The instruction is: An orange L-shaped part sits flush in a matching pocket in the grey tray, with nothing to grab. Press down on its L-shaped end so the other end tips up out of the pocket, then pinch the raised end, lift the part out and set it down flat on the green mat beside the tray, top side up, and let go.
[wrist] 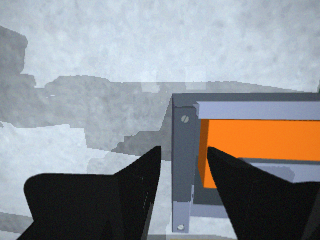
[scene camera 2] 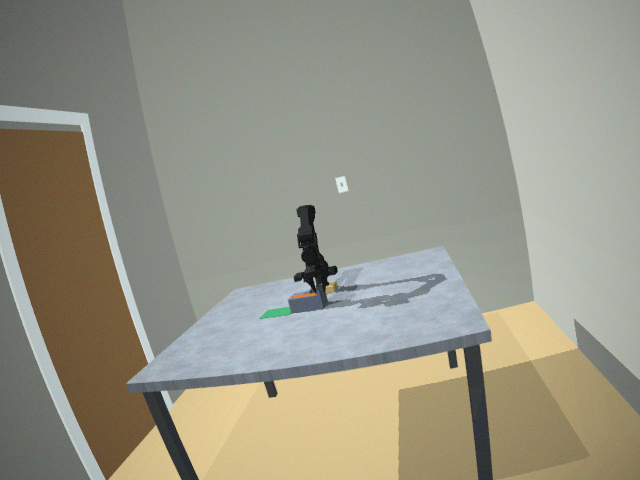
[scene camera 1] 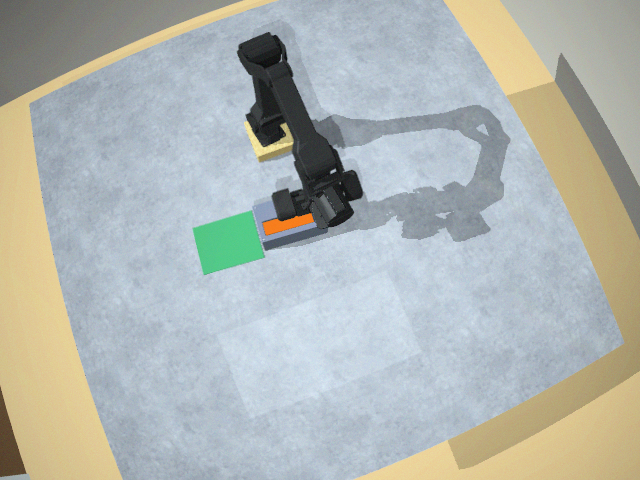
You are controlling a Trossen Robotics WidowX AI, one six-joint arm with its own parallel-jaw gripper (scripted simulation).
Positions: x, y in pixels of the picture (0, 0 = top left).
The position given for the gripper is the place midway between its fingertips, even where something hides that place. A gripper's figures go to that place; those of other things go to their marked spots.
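Scene:
Gripper (scene camera 1: 318, 208), 138 cm from the lens. Green mat (scene camera 1: 232, 241), 144 cm from the lens.

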